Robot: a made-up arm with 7 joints.
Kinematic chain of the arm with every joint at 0, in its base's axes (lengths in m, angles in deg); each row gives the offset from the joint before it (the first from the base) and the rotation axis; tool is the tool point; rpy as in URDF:
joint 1: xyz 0 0 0.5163 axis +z
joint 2: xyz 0 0 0 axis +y
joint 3: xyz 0 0 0.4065 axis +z
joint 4: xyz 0.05 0 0 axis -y
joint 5: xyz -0.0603 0 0.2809 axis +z
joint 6: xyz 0 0 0 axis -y
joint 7: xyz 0.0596 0 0 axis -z
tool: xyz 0 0 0 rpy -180 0 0
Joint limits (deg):
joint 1: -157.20..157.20
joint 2: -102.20..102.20
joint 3: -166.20..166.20
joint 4: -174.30..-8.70
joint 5: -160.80..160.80
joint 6: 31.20..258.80
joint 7: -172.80..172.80
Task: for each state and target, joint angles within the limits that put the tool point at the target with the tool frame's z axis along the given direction. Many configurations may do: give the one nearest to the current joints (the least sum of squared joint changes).
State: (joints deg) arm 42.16 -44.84 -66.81 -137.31 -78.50 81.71 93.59
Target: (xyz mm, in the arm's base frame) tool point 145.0 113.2 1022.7 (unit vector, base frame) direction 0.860 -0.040 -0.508
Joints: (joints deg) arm 79.53 -30.16 -20.40 -107.72 -63.37 107.30 93.59
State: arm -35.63 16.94 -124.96 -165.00 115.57 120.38 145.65
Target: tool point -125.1 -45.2 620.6 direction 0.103 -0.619 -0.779
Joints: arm -32.48 7.90 -114.43 -174.00 101.27 137.03 145.65
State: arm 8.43 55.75 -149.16 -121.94 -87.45 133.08 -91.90
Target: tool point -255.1 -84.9 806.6 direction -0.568 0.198 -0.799
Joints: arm -5.87 12.05 -166.20 -141.75 -39.99 158.88 -91.90
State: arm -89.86 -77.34 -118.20 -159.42 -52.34 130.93 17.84
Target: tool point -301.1 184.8 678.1 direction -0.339 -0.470 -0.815
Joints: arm -94.45 -61.86 -85.15 -140.16 -57.31 142.79 17.84
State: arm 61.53 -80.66 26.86 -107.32 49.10 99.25 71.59
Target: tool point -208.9 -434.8 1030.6 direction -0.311 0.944 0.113
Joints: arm 70.05 -69.09 9.25 -60.00 33.08 93.97 71.59
